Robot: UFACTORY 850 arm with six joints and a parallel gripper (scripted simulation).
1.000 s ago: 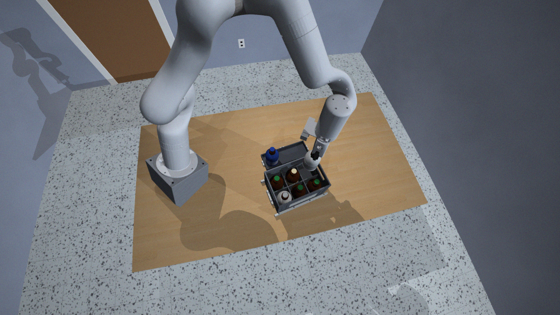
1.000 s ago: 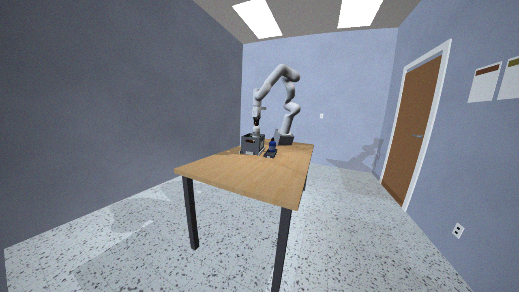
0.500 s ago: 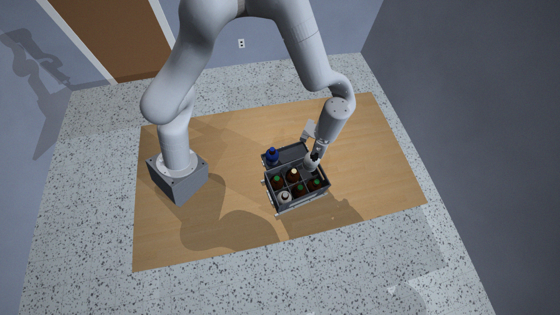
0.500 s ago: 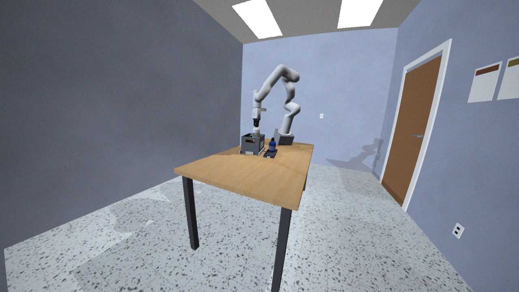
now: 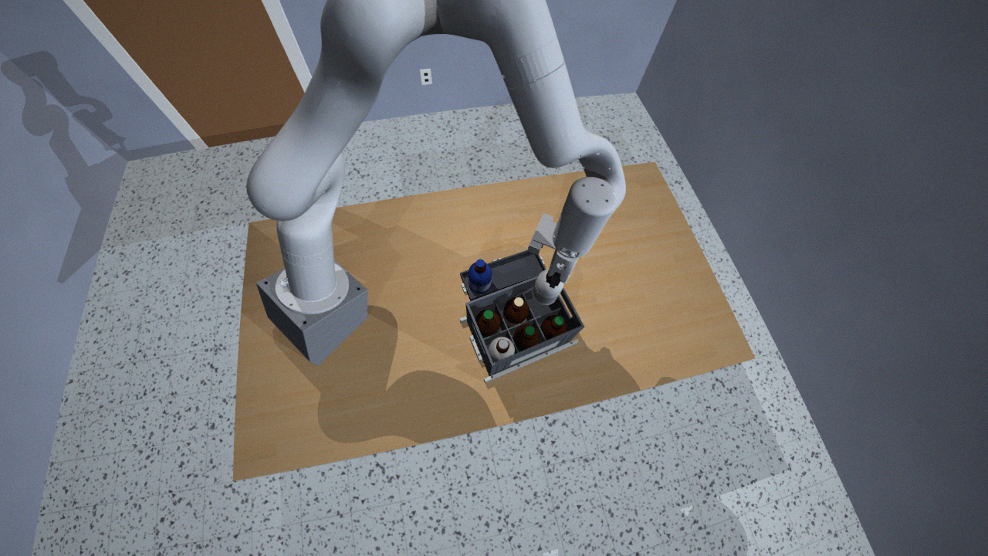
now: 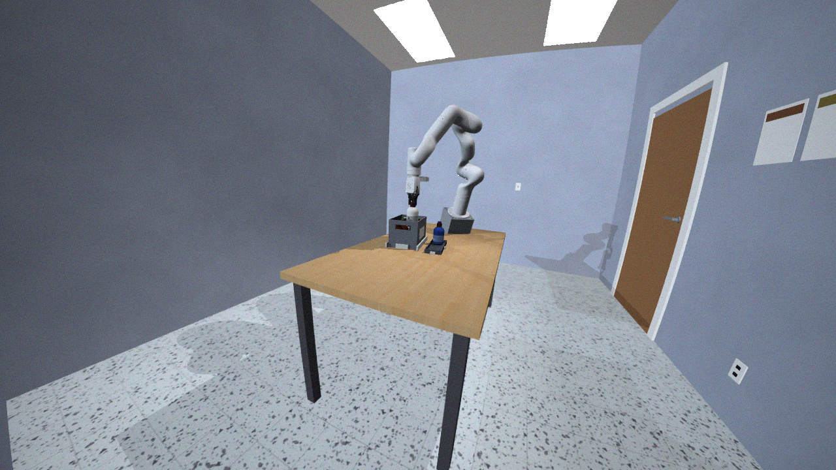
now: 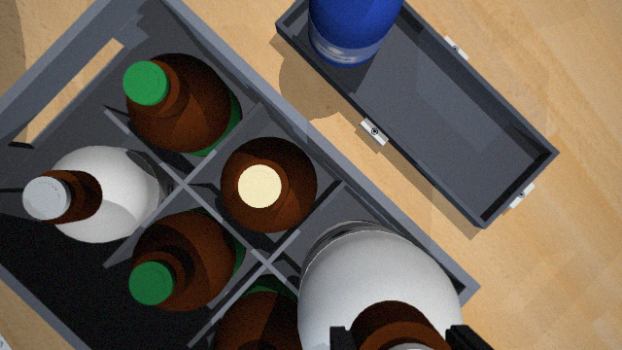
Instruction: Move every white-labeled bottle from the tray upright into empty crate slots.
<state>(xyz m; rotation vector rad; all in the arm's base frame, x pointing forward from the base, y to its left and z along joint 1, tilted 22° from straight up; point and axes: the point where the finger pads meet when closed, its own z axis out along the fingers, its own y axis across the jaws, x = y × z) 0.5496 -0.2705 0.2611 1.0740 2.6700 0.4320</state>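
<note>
Right now my hand is 20 cm above the crate, 9 cm past it and 5 cm to the left of it. Also, from my hand: blue-labeled bottle (20 cm below, 15 cm to the left, 15 cm behind); then dark tray (28 cm below, 16 cm to the left, 6 cm behind).
</note>
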